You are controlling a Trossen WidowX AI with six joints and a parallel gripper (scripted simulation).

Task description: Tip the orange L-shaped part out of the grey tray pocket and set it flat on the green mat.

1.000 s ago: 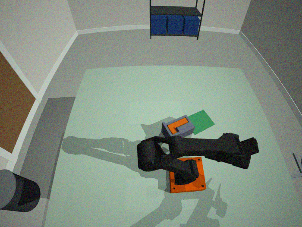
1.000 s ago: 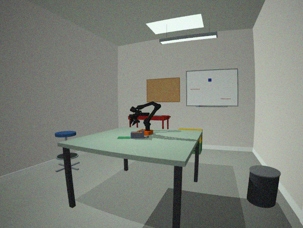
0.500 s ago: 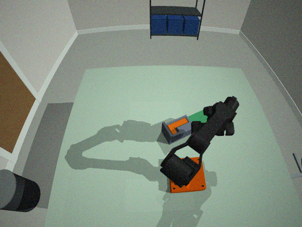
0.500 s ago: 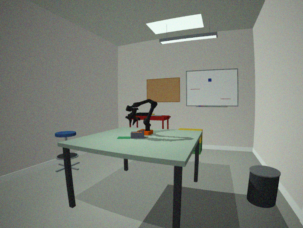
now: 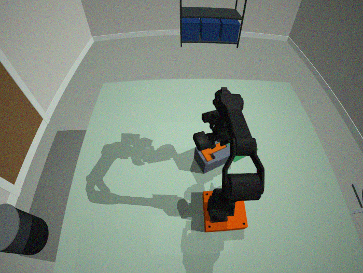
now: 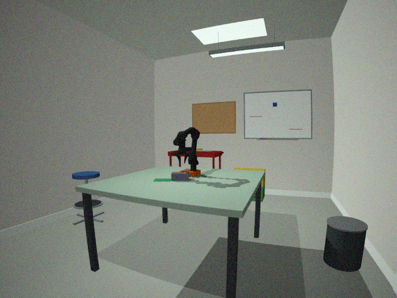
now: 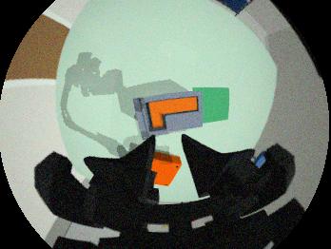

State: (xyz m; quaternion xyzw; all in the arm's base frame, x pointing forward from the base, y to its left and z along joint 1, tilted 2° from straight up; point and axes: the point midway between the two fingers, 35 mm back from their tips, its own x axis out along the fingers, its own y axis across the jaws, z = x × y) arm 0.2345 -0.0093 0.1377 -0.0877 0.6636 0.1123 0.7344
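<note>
Now: the orange L-shaped part 90 mm below my gripper tip and 20 mm ahead of it. Also, from my gripper tip: green mat (160 mm below, 150 mm to the right, 90 mm ahead).
</note>
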